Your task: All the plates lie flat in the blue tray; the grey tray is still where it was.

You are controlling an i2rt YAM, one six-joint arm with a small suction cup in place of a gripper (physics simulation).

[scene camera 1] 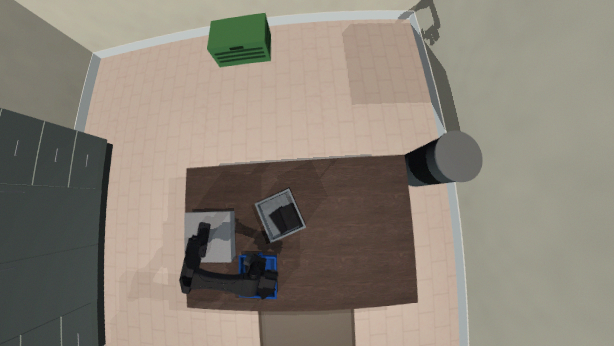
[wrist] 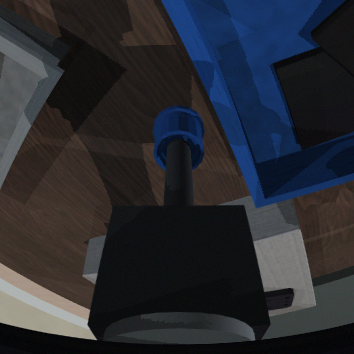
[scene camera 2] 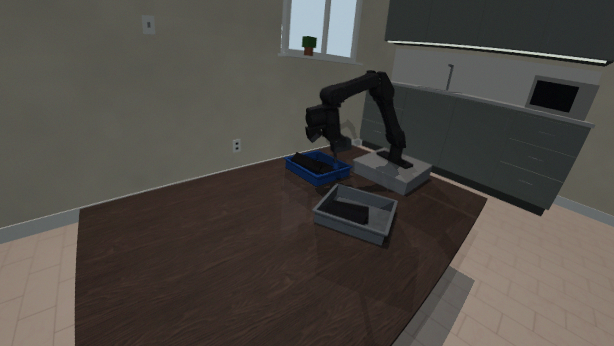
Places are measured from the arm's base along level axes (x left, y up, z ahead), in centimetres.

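Pixels of known places: hand at its tool point: (scene camera 1: 260,254) (wrist: 178,128) (scene camera 2: 336,167); arm's base at its link origin: (scene camera 1: 202,239) (scene camera 2: 394,160).
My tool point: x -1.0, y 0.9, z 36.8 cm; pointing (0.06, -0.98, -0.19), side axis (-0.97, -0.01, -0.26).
Note:
For each thing: its top centre in the pictures, then the offset to it from my tool point. Level surfaces: height alone.
- blue tray at its top centre: (scene camera 2: 317,161) (scene camera 1: 257,277) dz -0.5, dx -14.4, dy -3.1 cm
- grey tray at its top centre: (scene camera 2: 358,205) (scene camera 1: 279,215) dz +7.1, dx +23.2, dy -3.1 cm
- brown table at its surface level: dy -8.1 cm
My suction cup (scene camera 2: 336,164) (wrist: 178,127) is blue and bears nothing. In the wrist view it hangs over the table beside the blue tray (scene camera 1: 242,262) (scene camera 2: 300,172) (wrist: 215,85); in scene camera 1 the arm hides it. One black plate (wrist: 320,102) lies in the blue tray, and another black plate (wrist: 342,37) overlaps its corner. In scene camera 2 the upper black plate (scene camera 2: 311,162) looks tilted, with one end at the far rim. Black plates (scene camera 1: 287,218) (scene camera 2: 347,212) lie overlapping in the grey tray (scene camera 1: 263,222) (scene camera 2: 350,229) (wrist: 34,112); how many is unclear.
The arm stands on a pale block (scene camera 1: 222,250) (scene camera 2: 400,184) (wrist: 285,265) beside both trays. The brown table (scene camera 1: 355,225) (scene camera 2: 200,250) bears these things. A dark cylinder with a grey top (scene camera 1: 459,156) stands at the table's far right corner in scene camera 1.

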